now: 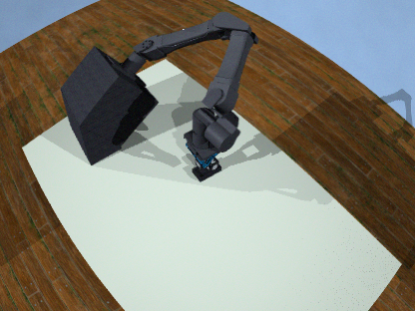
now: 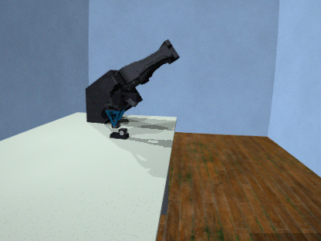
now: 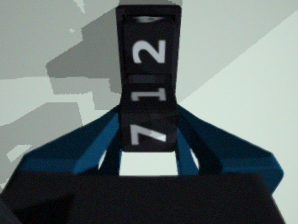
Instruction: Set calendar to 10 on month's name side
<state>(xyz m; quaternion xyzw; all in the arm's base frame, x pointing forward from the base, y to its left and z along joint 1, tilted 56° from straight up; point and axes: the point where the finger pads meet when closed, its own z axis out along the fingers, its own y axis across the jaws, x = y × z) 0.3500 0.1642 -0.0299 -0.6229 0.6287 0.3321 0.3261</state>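
My hand is 50 mm above the black tray and 20 mm to the right of it.
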